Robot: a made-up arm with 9 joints.
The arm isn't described. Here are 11 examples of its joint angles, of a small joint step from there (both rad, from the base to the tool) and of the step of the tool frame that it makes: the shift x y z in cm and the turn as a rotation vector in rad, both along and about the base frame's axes.
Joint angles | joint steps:
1: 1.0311 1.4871 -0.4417 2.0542 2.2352 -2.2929 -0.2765 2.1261 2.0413 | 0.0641 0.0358 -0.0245 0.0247 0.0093 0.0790 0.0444 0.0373 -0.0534
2: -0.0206 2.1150 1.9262 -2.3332 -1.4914 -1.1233 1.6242 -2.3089 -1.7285 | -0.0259 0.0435 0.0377 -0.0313 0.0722 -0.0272 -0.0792 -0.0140 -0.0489
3: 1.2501 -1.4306 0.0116 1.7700 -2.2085 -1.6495 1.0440 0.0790 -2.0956 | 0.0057 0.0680 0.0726 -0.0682 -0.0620 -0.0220 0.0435 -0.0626 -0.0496
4: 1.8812 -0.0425 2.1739 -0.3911 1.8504 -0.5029 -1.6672 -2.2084 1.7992 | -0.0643 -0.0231 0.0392 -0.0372 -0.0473 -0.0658 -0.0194 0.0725 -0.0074
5: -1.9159 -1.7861 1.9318 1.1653 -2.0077 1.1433 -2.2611 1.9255 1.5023 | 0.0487 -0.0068 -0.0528 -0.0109 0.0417 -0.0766 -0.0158 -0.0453 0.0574
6: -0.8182 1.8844 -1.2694 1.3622 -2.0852 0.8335 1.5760 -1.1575 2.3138 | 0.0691 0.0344 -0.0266 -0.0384 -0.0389 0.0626 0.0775 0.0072 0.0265
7: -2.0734 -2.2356 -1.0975 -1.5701 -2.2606 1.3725 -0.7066 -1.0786 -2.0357 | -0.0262 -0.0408 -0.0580 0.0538 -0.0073 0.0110 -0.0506 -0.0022 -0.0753
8: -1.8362 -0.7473 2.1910 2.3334 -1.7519 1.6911 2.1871 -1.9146 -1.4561 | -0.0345 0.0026 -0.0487 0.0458 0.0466 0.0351 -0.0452 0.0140 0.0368
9: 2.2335 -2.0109 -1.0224 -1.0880 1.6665 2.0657 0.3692 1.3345 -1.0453 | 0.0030 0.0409 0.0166 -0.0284 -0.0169 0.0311 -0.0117 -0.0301 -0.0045
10: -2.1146 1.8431 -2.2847 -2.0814 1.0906 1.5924 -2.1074 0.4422 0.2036 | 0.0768 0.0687 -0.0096 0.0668 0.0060 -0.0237 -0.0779 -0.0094 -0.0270
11: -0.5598 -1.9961 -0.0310 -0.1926 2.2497 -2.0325 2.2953 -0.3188 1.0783 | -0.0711 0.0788 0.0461 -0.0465 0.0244 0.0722 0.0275 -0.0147 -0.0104
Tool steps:
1: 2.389 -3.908 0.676 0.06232 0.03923 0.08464
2: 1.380 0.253 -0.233 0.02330 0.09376 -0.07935
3: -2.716 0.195 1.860 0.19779 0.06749 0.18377
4: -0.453 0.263 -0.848 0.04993 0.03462 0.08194
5: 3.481 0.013 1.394 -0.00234 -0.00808 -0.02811
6: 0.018 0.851 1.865 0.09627 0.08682 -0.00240
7: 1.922 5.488 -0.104 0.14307 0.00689 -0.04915
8: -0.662 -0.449 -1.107 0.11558 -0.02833 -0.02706
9: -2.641 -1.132 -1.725 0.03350 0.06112 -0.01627
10: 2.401 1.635 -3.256 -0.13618 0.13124 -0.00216
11: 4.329 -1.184 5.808 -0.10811 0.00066 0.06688
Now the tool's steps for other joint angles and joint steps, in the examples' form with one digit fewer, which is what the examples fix.
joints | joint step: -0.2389 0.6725 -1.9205 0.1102 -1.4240 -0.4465 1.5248 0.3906 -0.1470 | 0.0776 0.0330 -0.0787 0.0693 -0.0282 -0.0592 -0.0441 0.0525 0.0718
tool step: -0.93 -1.89 -7.45 0.0292 0.0850 0.0277
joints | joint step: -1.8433 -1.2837 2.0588 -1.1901 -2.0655 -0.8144 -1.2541 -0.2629 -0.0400 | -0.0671 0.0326 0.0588 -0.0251 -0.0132 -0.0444 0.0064 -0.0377 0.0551
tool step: 0.84 0.95 -9.83 -0.0494 -0.0562 0.0533
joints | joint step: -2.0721 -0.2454 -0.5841 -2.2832 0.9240 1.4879 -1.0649 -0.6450 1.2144 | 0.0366 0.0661 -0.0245 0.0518 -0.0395 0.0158 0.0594 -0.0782 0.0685
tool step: 0.45 1.78 0.31 0.0533 0.0308 0.0548
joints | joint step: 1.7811 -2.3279 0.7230 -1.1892 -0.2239 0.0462 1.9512 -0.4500 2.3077 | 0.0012 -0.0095 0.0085 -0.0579 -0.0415 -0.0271 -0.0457 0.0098 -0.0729
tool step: -1.11 -3.55 -1.95 0.0449 -0.1188 0.1130
